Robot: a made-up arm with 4 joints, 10 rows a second.
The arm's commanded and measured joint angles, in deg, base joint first. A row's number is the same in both.
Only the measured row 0 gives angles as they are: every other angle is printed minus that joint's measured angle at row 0.
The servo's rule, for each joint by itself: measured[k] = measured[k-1] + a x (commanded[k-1-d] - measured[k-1]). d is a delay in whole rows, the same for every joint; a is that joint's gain. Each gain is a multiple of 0.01, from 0.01 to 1. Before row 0 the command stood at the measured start. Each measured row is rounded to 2 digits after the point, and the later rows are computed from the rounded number. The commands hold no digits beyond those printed.
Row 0, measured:
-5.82 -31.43 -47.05 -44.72
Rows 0 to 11, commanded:
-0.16 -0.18 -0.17 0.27
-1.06 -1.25 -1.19 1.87
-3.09 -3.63 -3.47 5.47
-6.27 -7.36 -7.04 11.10
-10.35 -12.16 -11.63 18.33
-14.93 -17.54 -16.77 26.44
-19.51 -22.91 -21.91 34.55
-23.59 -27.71 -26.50 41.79
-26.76 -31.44 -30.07 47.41
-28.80 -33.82 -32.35 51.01
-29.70 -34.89 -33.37 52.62
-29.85 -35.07 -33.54 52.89
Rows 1 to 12, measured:
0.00 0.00 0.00 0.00
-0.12 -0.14 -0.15 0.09
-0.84 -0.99 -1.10 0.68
-2.57 -3.02 -3.26 2.26
-5.42 -6.36 -6.70 5.18
-9.22 -10.83 -11.19 9.52
-13.62 -16.00 -16.27 15.10
-18.16 -21.32 -21.40 21.52
-22.34 -26.24 -26.04 28.21
-25.74 -30.24 -29.71 34.55
-28.10 -33.00 -32.11 39.98
-29.33 -34.46 -33.26 44.15
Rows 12 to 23, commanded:
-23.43 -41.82 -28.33 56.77
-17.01 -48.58 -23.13 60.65
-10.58 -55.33 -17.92 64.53
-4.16 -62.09 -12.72 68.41
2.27 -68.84 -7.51 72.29
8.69 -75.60 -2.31 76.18
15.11 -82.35 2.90 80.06
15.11 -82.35 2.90 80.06
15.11 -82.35 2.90 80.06
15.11 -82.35 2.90 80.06
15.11 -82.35 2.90 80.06
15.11 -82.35 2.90 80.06
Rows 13 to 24, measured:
-29.73 -34.93 -33.51 47.03
-24.88 -40.24 -28.80 50.24
-18.82 -46.66 -23.64 53.68
-12.48 -53.34 -18.43 57.26
-6.07 -60.08 -13.23 60.94
0.35 -66.83 -8.02 64.69
6.77 -73.58 -2.82 68.48
13.19 -80.33 2.39 72.30
14.67 -81.89 2.85 74.86
15.01 -82.24 2.90 76.58
15.09 -82.32 2.90 77.73
15.11 -82.34 2.90 78.50

